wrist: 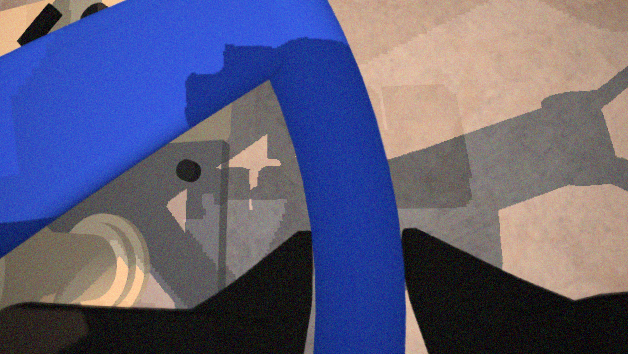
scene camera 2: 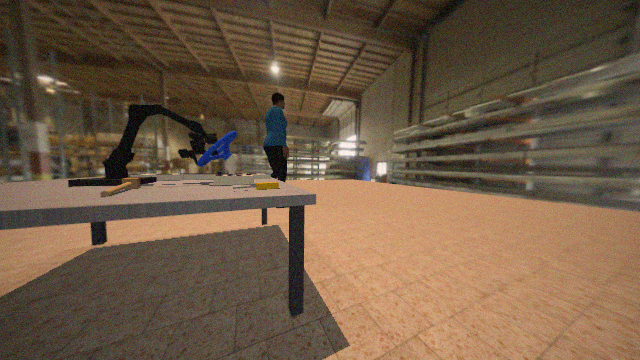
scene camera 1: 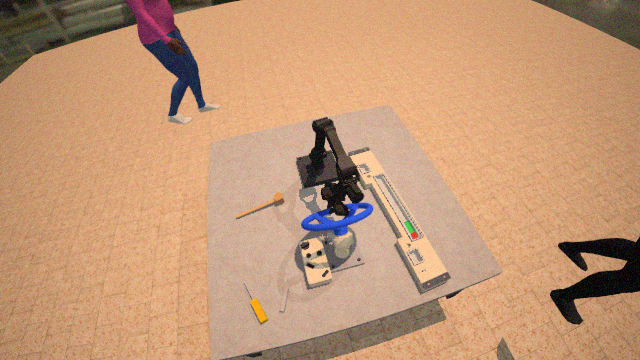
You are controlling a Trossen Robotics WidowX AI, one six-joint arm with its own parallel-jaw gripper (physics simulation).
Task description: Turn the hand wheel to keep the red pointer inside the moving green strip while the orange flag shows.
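Frame: origin at the arm's base, x ahead, y left, z up, level; centimetres.
Where they show: gripper, fingertip midpoint: (wrist: pixel 356 244) (scene camera 1: pixel 328 211); arm's base, origin of the base link: (scene camera 2: pixel 116 178) (scene camera 1: pixel 318 164).
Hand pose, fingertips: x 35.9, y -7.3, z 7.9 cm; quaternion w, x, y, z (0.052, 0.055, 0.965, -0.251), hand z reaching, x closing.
Things, the pixels of their top centre, and the offset from my fingertips. "*": a spot on its surface instead.
- long cream gauge housing, surface spot: (scene camera 1: pixel 430 266) * dx +39.1, dy +32.0, dz -6.8 cm
- red pointer, surface spot: (scene camera 1: pixel 414 235) * dx +23.3, dy +33.2, dz -6.8 cm
- green strip, surface spot: (scene camera 1: pixel 409 227) * dx +18.8, dy +33.2, dz -6.7 cm
- wooden mallet, middle of its top: (scene camera 1: pixel 258 204) (scene camera 2: pixel 120 179) dx -21.0, dy -30.5, dz -6.3 cm
- yellow-handled screwdriver, middle of its top: (scene camera 1: pixel 253 299) (scene camera 2: pixel 257 183) dx +24.6, dy -43.2, dz -7.9 cm
- thin grey rod, middle of its top: (scene camera 1: pixel 284 299) dx +28.2, dy -30.8, dz -9.3 cm
The blue hand wheel (scene camera 1: pixel 367 212) (scene camera 2: pixel 220 148) (wrist: pixel 345 150) stands tilted on its pale hub. My gripper (scene camera 1: pixel 342 211) (scene camera 2: pixel 195 158) (wrist: pixel 356 244) is shut on the wheel's rim, on the arm's side, with one black finger on each side of it. The long cream gauge housing (scene camera 1: pixel 430 266) lies to the right of the wheel in scene camera 1. In its slot, the red pointer (scene camera 1: pixel 414 235) sits at the near end, beside and touching the green strip (scene camera 1: pixel 409 227), apparently outside it. No orange flag can be made out.
A cream control box (scene camera 1: pixel 318 274) with black knobs stands beside the wheel's base. A wooden mallet (scene camera 1: pixel 260 207) (scene camera 2: pixel 119 188), a yellow-handled screwdriver (scene camera 1: pixel 258 310) (scene camera 2: pixel 267 185) and a thin grey rod (scene camera 1: pixel 285 301) lie on the table (scene camera 1: pixel 230 260) (scene camera 2: pixel 200 205). People stand around the table.
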